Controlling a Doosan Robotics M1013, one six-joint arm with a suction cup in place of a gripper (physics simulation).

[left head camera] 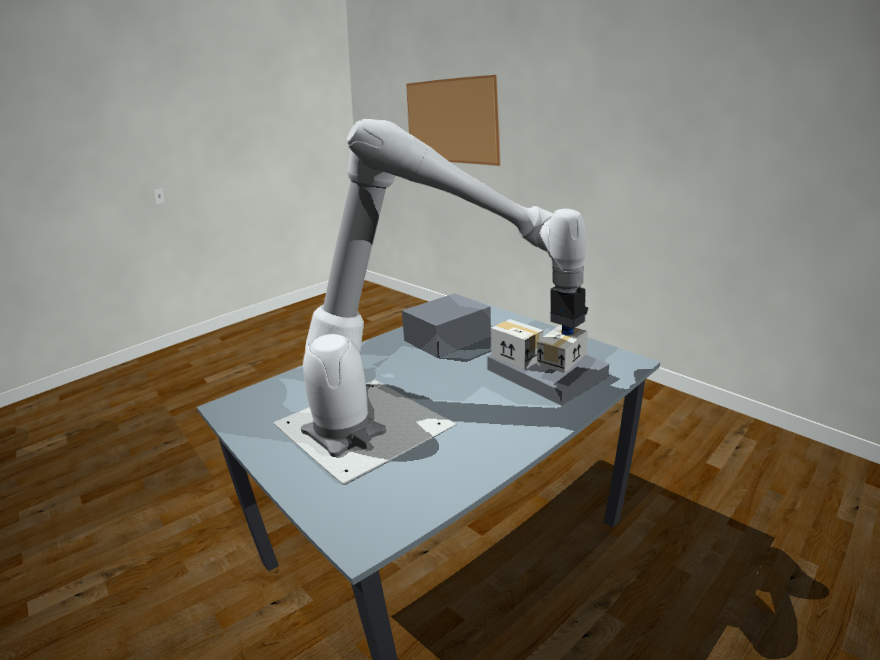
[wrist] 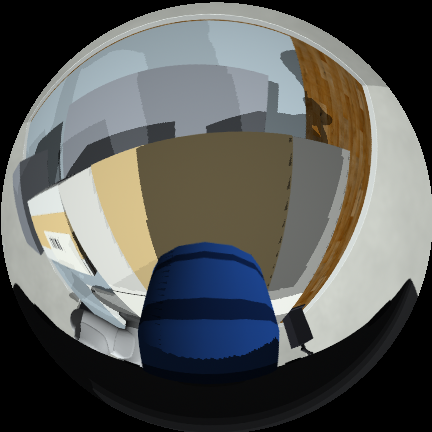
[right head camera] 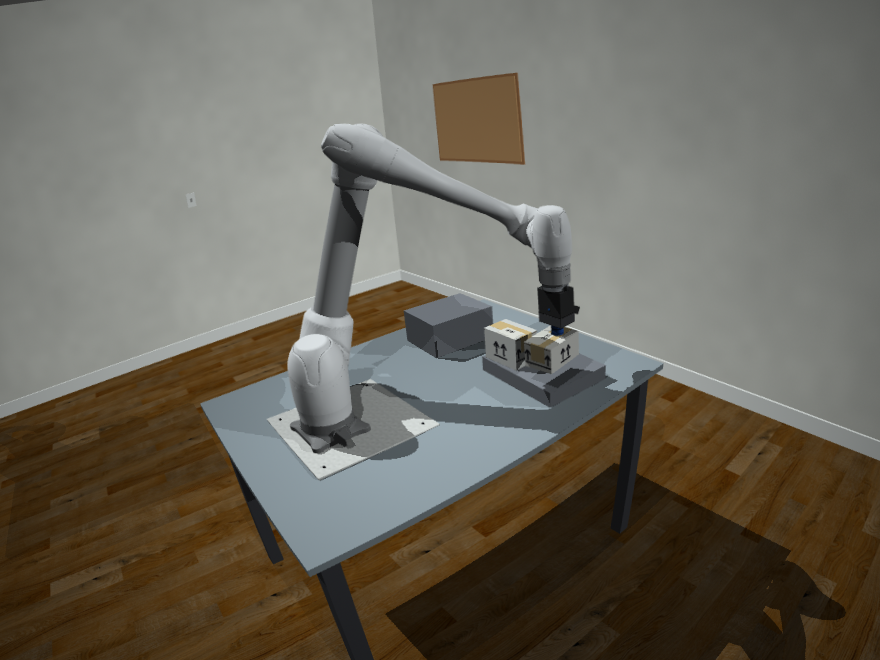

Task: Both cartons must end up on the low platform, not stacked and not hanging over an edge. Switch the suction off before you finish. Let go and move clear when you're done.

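Frame: origin at the arm's base, x ahead, y left, z up, level; millimetres.
Seen in the pictures: end effector, tool point: (left head camera: pixel 567 336) (wrist: pixel 206 258) (right head camera: pixel 557 336); arm's base, origin of the base link: (left head camera: pixel 342 431) (right head camera: pixel 329 428).
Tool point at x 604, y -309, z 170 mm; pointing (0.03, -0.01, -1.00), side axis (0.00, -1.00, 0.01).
Note:
Pixels of each thing's top centre, then the offset from my tool point to it.
- low grey platform, middle of its top: (wrist: pixel 127 151) (right head camera: pixel 543 361) (left head camera: pixel 548 360) dx +43, dy +97, dz -126 mm
- left carton, middle of its top: (wrist: pixel 47 233) (right head camera: pixel 510 328) (left head camera: pixel 517 328) dx -11, dy +184, dz -24 mm
- right carton, middle of its top: (wrist: pixel 212 316) (right head camera: pixel 552 335) (left head camera: pixel 563 334) dx -25, dy -1, dz +15 mm
- taller grey block, middle of its top: (right head camera: pixel 447 308) (left head camera: pixel 446 308) dx +22, dy +539, dz -54 mm
The low grey platform (left head camera: pixel 522 380) (right head camera: pixel 517 380) (wrist: pixel 185 95) stands near the table's far right end. The left carton (left head camera: pixel 506 348) (right head camera: pixel 499 348) (wrist: pixel 52 222), white with tan tape, stands upright on it. The right carton (left head camera: pixel 551 355) (right head camera: pixel 540 354) (wrist: pixel 215 190) is beside it, upright, turned a little differently and not stacked. Its bottom is at the platform's top; a thin gap below cannot be ruled out. My gripper's blue suction cup (left head camera: pixel 567 330) (right head camera: pixel 557 331) (wrist: pixel 207 300) is pressed on the right carton's top and appears to grip it. Part of the cartons' facing sides is hidden.
A taller grey block (left head camera: pixel 447 323) (right head camera: pixel 447 323) (wrist: pixel 30 185) stands on the table to the left of the platform, behind the cartons in the wrist view's left edge. The arm's white base plate (left head camera: pixel 341 472) (right head camera: pixel 341 461) lies at the table's near left.

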